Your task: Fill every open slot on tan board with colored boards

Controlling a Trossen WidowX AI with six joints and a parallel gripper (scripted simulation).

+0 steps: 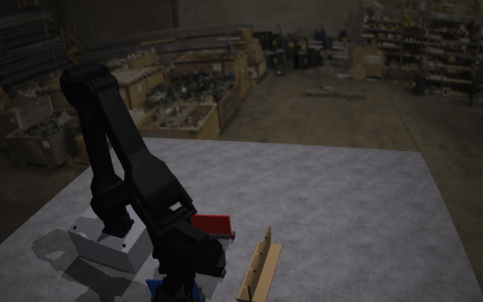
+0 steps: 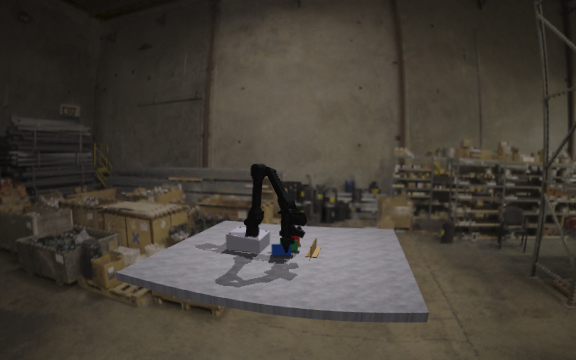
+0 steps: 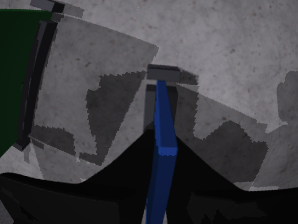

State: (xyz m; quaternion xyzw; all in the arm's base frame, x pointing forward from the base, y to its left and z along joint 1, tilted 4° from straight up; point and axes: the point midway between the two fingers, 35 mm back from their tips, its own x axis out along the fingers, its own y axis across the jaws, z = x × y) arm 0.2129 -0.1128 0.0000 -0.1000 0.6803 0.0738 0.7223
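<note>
Now: the tan board 13 cm ahead of my gripper tip and 11 cm to the left of it. Also, from my gripper tip: blue board: 2 cm behind, 1 cm to the right; green board: 10 cm to the left; red board: 21 cm to the left, 1 cm behind.
</note>
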